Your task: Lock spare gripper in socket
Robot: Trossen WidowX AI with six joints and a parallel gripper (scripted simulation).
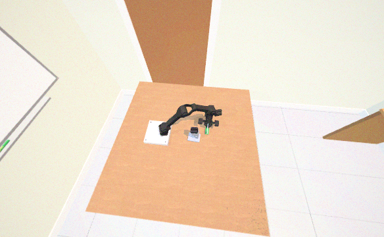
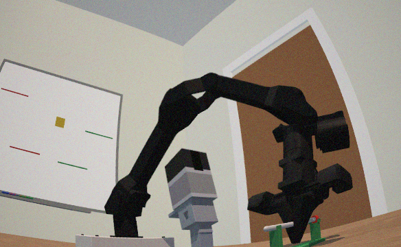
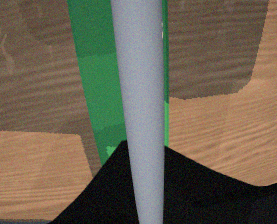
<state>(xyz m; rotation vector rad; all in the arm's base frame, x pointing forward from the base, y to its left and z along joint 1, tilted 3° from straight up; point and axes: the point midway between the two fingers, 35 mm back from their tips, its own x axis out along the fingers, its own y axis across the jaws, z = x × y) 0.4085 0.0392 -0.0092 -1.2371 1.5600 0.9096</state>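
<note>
Now: the green stand 1 cm to the left of my gripper tip and 1 cm above it. The rest, counted from my gripper tip: grey mount (13 cm behind, 8 cm to the right, 4 cm above); spare gripper (13 cm behind, 8 cm to the right, 11 cm above).
</note>
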